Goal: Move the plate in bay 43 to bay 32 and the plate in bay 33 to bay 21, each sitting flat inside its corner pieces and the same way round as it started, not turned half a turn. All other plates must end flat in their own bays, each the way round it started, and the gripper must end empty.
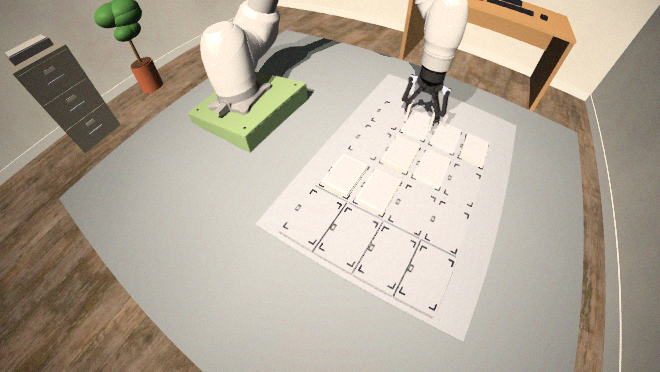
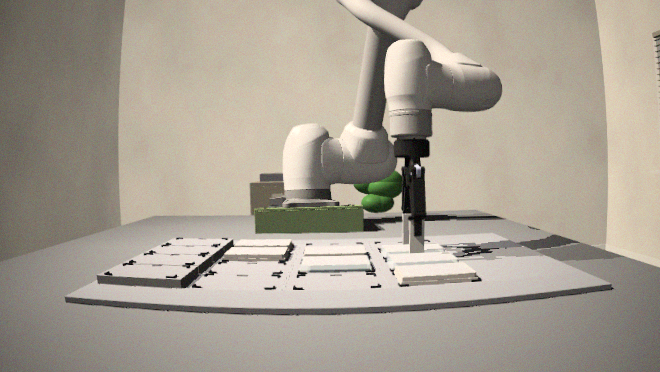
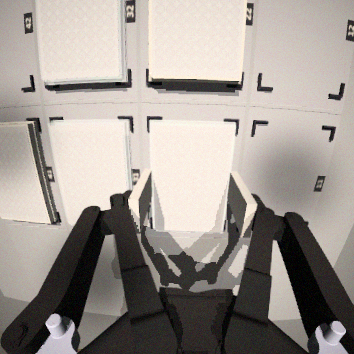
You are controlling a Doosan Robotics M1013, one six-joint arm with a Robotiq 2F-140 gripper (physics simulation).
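Places are measured from the arm's base along level axes (x left, y back, z up), in centimetres.
Pixels of known places: gripper, fingertip midpoint: (image 1: 418,124) (image 2: 412,249) (image 3: 189,182); arm's base, link origin: (image 1: 240,97) (image 2: 308,206).
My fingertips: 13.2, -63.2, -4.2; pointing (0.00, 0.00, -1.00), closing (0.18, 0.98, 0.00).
Observation:
For each thing: its middle in the pictures, then the offset to it from my fingertips, as dx, dy, dz. "spot": a spot on its surface instead.
- cream plate, body centre: (image 3: 189,181) (image 2: 412,250) (image 1: 418,124) +0.0, +0.0, -0.3
- Bay 33, surface spot: (image 1: 411,212) spot: -35.4, -4.3, -1.0
- bay 43, surface spot: (image 1: 444,225) spot: -36.2, -14.0, -1.0
- bay 31, surface spot: (image 3: 90,170) (image 1: 445,137) spot: -3.1, -10.2, +0.4
- bay 41, surface spot: (image 3: 25,172) (image 1: 468,146) spot: -4.1, -18.4, +0.4
- bay 22, surface spot: (image 3: 197,40) spot: -13.1, +2.6, +0.4
- bay 13, surface spot: (image 1: 345,175) spot: -31.2, +16.2, +0.4
- bay 23, surface spot: (image 1: 378,191) spot: -33.1, +6.0, +0.4
My gripper (image 1: 423,115) (image 2: 411,246) (image 3: 189,182) is shut on a cream plate (image 1: 417,126) (image 2: 394,248) (image 3: 192,150). The plate lies low and level in bay 21, between the bays labelled 31 and 11, with its far edge just inside two corner pieces. Its near corners are partly hidden by the fingers and shadow. Another plate (image 1: 432,168) (image 2: 334,263) (image 3: 82,40) lies flat in bay 32, inside its visible corner pieces. Bay 33 (image 1: 411,212) and bay 43 (image 1: 444,225) hold no plate. I cannot tell which way round the plates are.
Plates also lie in bay 31 (image 1: 445,139) (image 3: 90,170), bay 41 (image 1: 474,151) (image 2: 436,274) (image 3: 25,172), bay 22 (image 1: 400,154) (image 3: 197,40), bay 13 (image 1: 345,175) and bay 23 (image 1: 378,191). A raised row of four bays (image 2: 140,281) stands at one end. The arm's green base (image 1: 272,115) is beside the board.

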